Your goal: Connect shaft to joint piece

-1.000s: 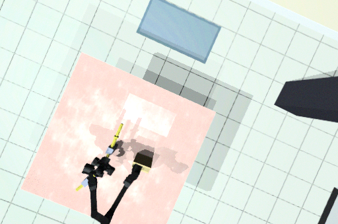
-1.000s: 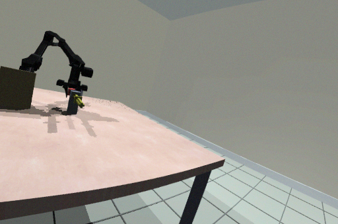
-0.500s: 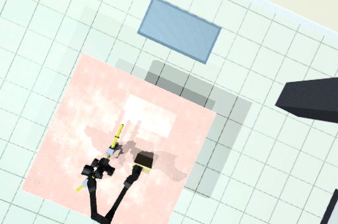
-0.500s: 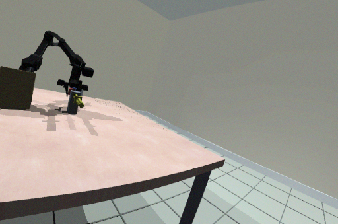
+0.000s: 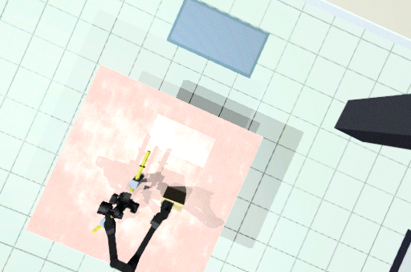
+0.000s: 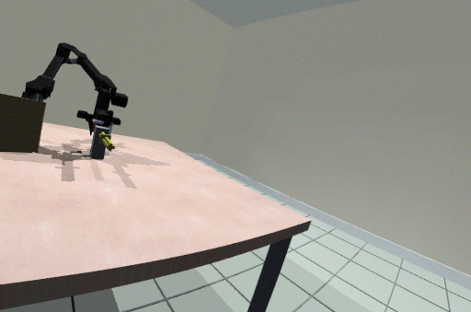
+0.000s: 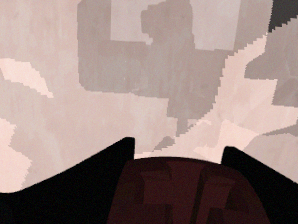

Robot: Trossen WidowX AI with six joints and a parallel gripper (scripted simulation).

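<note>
Right now my gripper tip is 4 cm below the red joint piece and 2 cm to the right of it.
</note>
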